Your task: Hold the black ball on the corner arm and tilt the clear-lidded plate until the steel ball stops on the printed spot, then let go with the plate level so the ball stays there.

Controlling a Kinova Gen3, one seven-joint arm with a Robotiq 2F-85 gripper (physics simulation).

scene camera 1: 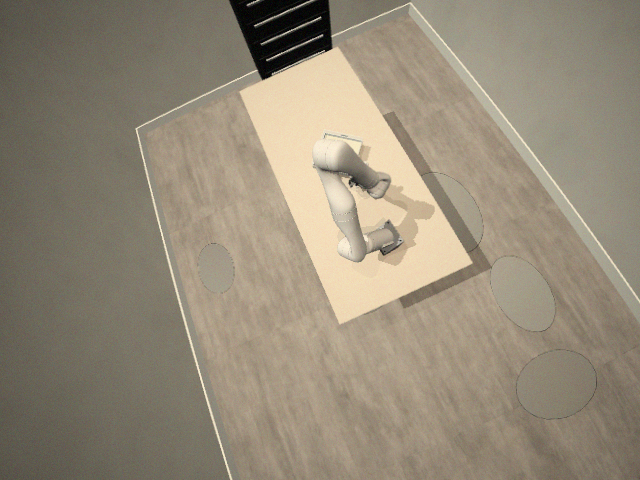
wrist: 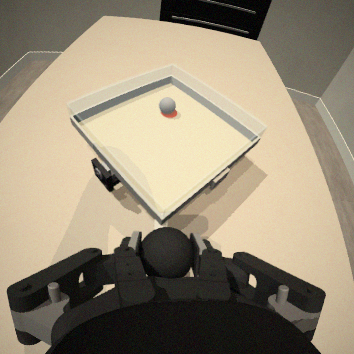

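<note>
The clear-lidded plate (scene camera 1: 356, 145) (wrist: 150, 150) has a cream floor and low walls; in the scene view the arm hides much of it. In the wrist view the steel ball (wrist: 167, 105) is near the plate's far corner, over the far edge of the red printed spot (wrist: 170, 114), and covers part of it. The near part of the spot shows below the ball. My gripper (wrist: 165, 243) is shut on the black ball (wrist: 167, 254), just off the plate's near corner. The corner arm is mostly hidden behind the ball and fingers. Whether the plate is exactly level is hard to tell.
The plate stands over a light table (scene camera 1: 305, 113) (wrist: 45, 150). A black bracket (wrist: 104, 174) is at the plate's left side and a small light block (wrist: 220, 177) at its right side. A black drawer cabinet (scene camera 1: 289, 38) (wrist: 215, 15) stands past the table's far end.
</note>
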